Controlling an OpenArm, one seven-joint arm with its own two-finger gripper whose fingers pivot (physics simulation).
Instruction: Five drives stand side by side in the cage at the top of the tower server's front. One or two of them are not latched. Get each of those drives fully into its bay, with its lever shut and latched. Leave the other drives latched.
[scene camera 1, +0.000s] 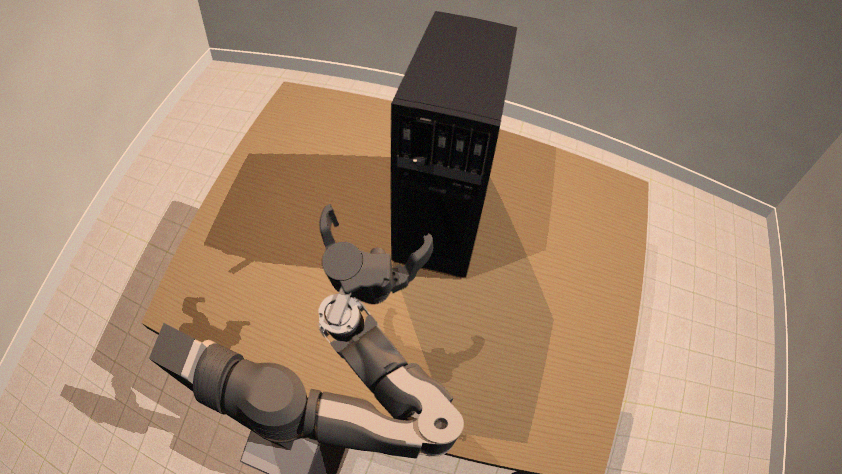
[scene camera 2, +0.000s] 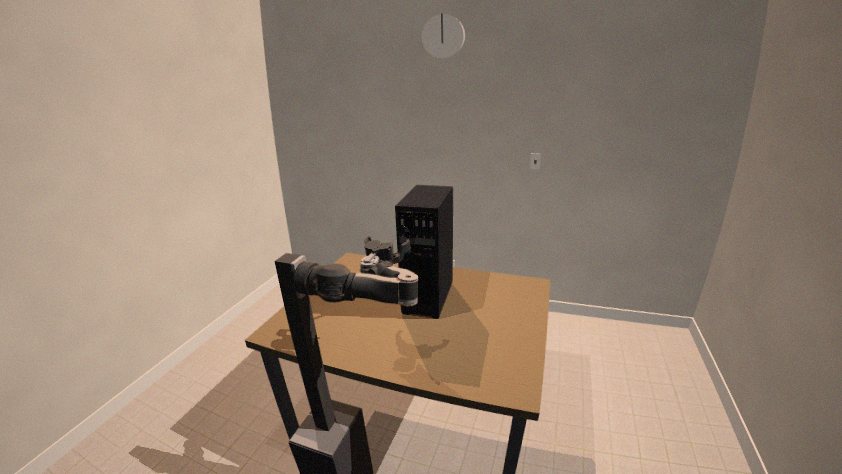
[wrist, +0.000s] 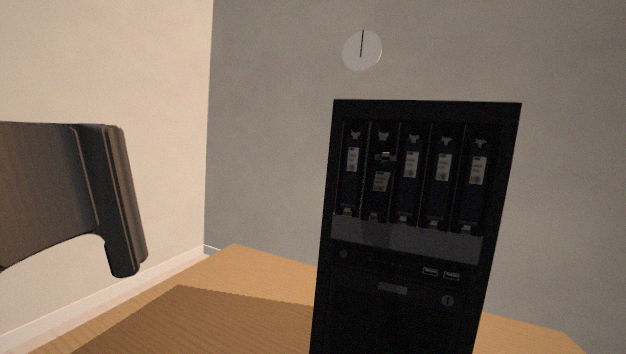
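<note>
The black tower server stands upright with five drives side by side at its top front. The second drive from the left has its lever swung out and down, tilted toward the front; how deep that drive sits is hard to tell. The first drive, third drive, fourth drive and fifth drive show upright levers lying flat. My gripper is wide open and empty, in front of the tower and left of its middle, apart from it. One finger shows in the wrist view.
The tower stands on a wooden table. The arm reaches in from the front left of the table, its elbow bent. A wall with a round clock rises behind the tower.
</note>
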